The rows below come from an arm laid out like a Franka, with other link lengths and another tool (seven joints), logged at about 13 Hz.
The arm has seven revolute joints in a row. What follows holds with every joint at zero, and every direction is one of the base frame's. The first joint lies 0.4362 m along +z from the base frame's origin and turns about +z. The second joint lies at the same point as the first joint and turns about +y. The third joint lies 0.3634 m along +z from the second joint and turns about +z. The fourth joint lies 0.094 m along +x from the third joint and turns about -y. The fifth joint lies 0.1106 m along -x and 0.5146 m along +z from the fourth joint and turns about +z. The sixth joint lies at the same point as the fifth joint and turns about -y. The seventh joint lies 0.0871 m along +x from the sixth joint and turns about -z. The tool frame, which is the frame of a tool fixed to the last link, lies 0.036 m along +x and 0.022 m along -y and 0.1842 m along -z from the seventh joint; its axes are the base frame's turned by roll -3.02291, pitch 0 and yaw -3.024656 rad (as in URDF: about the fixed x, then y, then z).
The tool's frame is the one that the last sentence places.
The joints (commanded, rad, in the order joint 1, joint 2, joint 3, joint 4, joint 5, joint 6, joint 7), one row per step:
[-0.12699, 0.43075, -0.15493, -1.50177, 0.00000, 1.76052, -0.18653]
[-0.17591, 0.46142, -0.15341, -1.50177, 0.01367, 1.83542, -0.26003]
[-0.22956, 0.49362, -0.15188, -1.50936, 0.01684, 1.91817, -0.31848]
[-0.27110, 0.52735, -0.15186, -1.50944, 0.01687, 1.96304, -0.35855]
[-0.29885, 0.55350, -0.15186, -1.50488, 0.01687, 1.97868, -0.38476]
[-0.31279, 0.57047, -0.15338, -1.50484, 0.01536, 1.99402, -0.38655]
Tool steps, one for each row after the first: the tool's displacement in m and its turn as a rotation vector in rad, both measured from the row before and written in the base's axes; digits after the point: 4 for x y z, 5 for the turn. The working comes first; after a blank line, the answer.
Tool pose at each row, in the base's axes (x y z in m, rotation vector in rad; the steps are taken from these numbers as rounded here):
[0.8166, -0.2388, 0.4502, 0.06028, -2.95777, 0.19738]
[0.8213, -0.2772, 0.4308, 0.09447, -3.00311, 0.19384]
[0.8198, -0.3221, 0.4069, 0.10396, -3.04103, 0.21230]
[0.8134, -0.3573, 0.3823, 0.10454, -3.04794, 0.22086]
[0.8065, -0.3800, 0.3638, 0.10473, -3.04075, 0.21770]
[0.8020, -0.3931, 0.3507, 0.08694, -3.03688, 0.22138]

[0.0047, -0.0384, -0.0194, 0.00720, -0.04419, 0.02458]
[-0.0015, -0.0449, -0.0239, -0.00885, -0.03918, 0.00863]
[-0.0064, -0.0352, -0.0246, -0.00499, -0.00764, 0.00099]
[-0.0069, -0.0227, -0.0185, 0.00148, 0.00744, -0.00032]
[-0.0045, -0.0131, -0.0131, -0.00325, 0.00322, -0.01171]

